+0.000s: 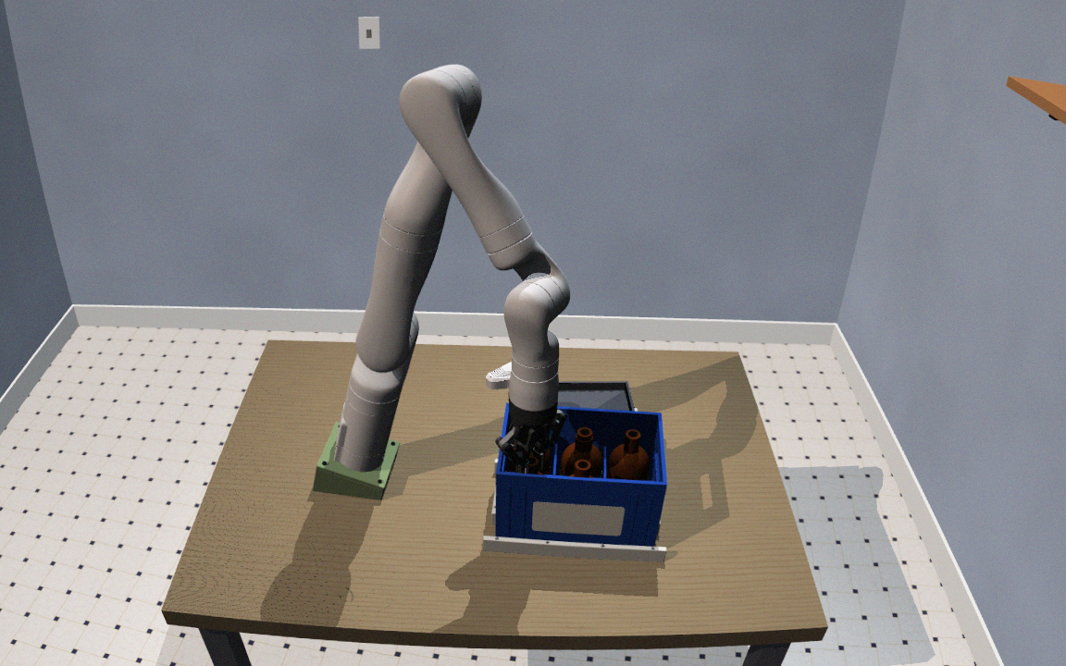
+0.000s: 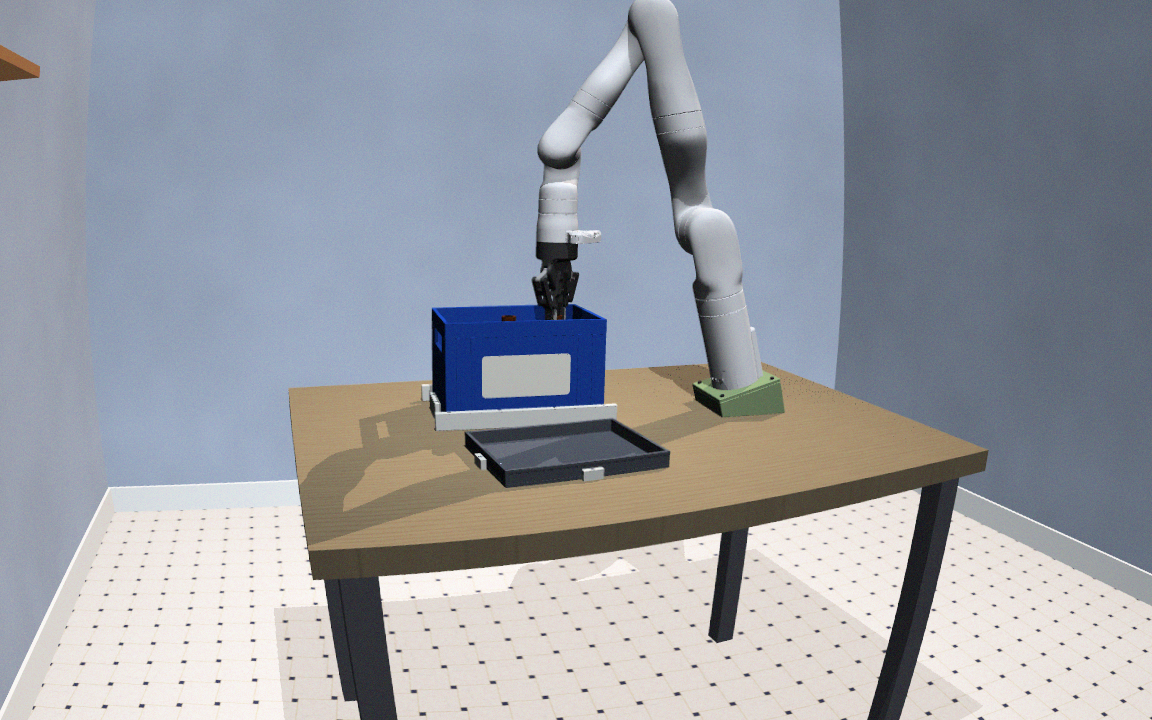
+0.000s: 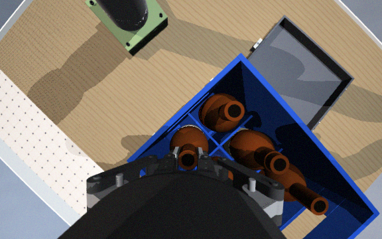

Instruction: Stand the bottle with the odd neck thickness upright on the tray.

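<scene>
Right now my hand is 9 cm short of the blue crate, 7 cm above it and 3 cm to the right of it. From my hand the other things lie so: dark grey tray: 30 cm to the left, 14 cm below, 12 cm ahead.
</scene>
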